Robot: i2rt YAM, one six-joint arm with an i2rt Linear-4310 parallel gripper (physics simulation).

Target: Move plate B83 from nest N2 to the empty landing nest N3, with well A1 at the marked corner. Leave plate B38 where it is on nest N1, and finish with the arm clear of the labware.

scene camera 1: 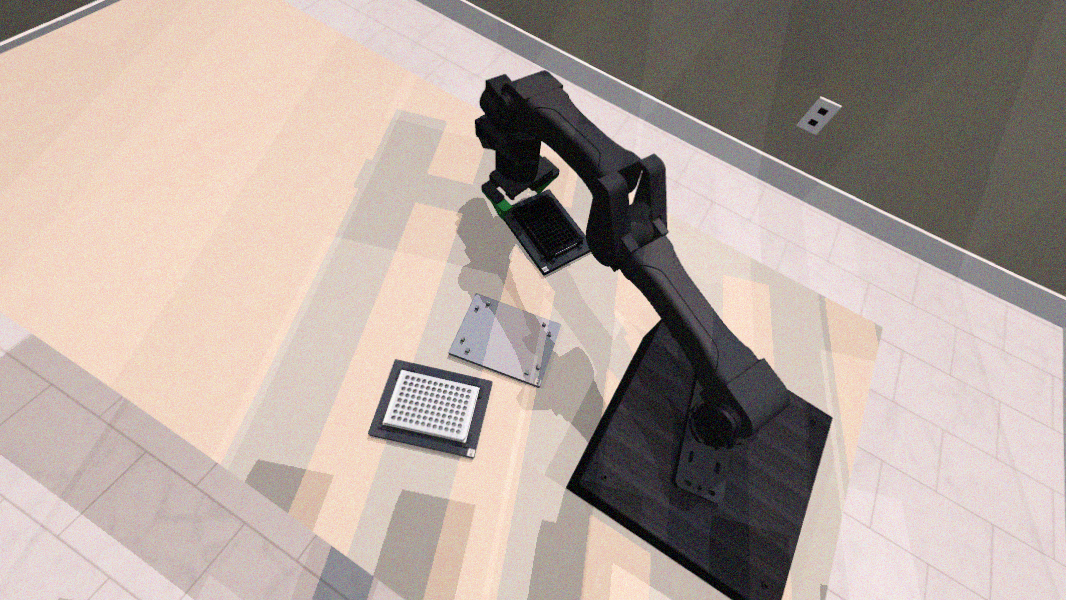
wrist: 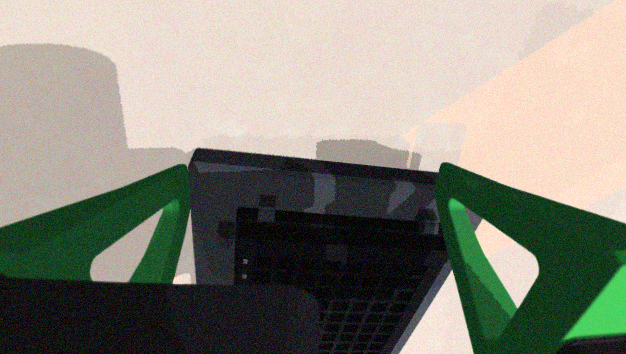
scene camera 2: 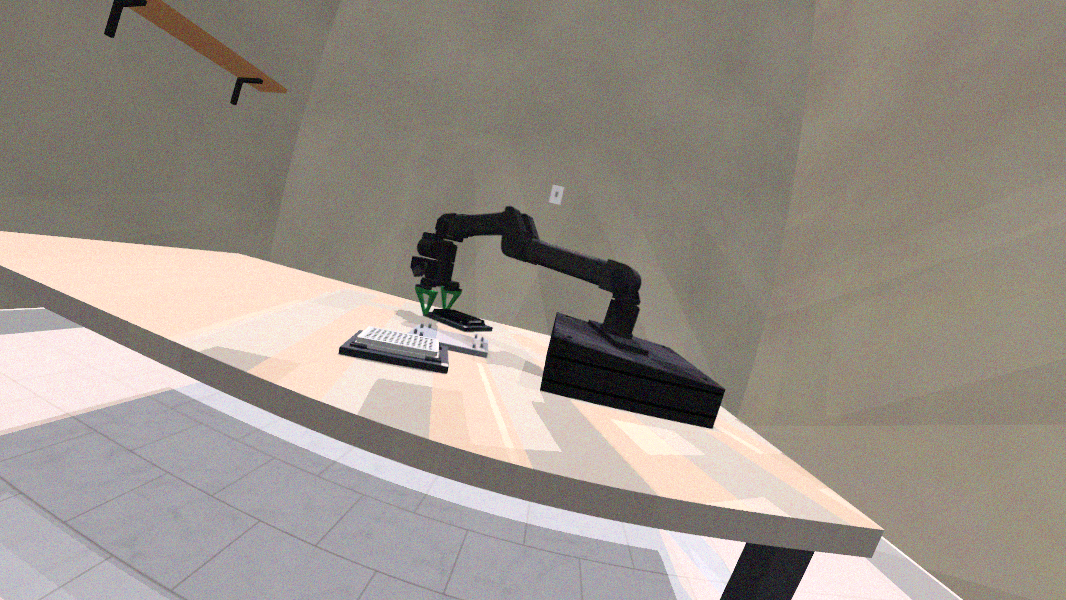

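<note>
A black well plate (scene camera 1: 550, 225) (scene camera 2: 456, 318) (wrist: 360, 305) sits on a dark nest (scene camera 1: 538, 258) (scene camera 2: 484, 327) (wrist: 215, 200) at the back. A white well plate (scene camera 1: 432, 404) (scene camera 2: 399, 340) sits on another dark nest (scene camera 1: 481, 417) (scene camera 2: 395, 360). No B83, B38 or nest label is readable. The empty grey nest (scene camera 1: 499, 339) (scene camera 2: 458, 344), with small pegs and a pale corner mark, lies between them. My gripper (scene camera 1: 524, 197) (scene camera 2: 437, 311) (wrist: 313, 177) is open, pointing down low at the far end of the black plate's nest. In the wrist view the green fingertips appear at either side of that nest's end; contact cannot be told.
The arm's black base block (scene camera 1: 634, 477) (scene camera 2: 626, 380) stands on the table (scene camera 1: 186, 186) (scene camera 2: 246, 298), to the right of the nests. The arm reaches over the table to the black plate. A wooden shelf (scene camera 2: 201, 44) hangs on the wall at upper left in the second scene view.
</note>
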